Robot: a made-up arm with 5 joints.
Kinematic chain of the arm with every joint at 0, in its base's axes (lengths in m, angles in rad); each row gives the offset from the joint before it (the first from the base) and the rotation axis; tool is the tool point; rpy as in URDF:
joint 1: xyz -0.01 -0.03 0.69 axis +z
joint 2: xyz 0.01 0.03 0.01 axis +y
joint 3: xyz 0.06 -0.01 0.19 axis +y
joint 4: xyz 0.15 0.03 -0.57 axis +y
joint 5: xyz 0.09 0 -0.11 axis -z
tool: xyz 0.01 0 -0.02 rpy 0.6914 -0.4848 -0.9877
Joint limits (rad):
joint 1: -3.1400..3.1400
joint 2: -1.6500..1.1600
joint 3: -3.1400..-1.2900
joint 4: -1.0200..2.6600
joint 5: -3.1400..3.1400
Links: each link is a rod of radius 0.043 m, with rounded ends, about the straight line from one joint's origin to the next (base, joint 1, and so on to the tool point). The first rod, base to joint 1, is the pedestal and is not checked.
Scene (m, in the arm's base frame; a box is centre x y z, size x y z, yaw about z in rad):
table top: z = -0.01
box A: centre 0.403 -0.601 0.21 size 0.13 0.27 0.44 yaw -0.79
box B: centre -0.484 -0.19 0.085 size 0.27 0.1 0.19 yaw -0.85
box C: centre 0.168 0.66 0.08 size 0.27 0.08 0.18 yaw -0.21
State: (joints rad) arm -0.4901 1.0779 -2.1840 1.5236 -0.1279
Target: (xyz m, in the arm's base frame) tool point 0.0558 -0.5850 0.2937
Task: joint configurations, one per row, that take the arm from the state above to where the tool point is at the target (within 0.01 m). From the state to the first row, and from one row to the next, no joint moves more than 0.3 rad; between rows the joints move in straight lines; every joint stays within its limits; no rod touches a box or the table.
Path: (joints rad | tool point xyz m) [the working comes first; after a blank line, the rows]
Joints at the target: -1.5443 0.9786 -1.6568 2.1457 -0.1093
Straight joint move there: touches box A.

1: -0.7086 0.9417 -2.1687 1.5433 -0.3162 | 0.6626 -0.5365 0.5579
2: -0.9271 0.8055 -2.1534 1.5631 -0.5046 | 0.5418 -0.6741 0.6606
3: -1.1456 0.6693 -2.1381 1.5828 -0.6929 | 0.3877 -0.7715 0.7627
4: -1.3449 0.8239 -1.8975 1.8642 -0.4011 | 0.2083 -0.7392 0.4831
5: -1.5443 0.9786 -1.6568 2.1457 -0.1093 | 0.0558 -0.5850 0.2937

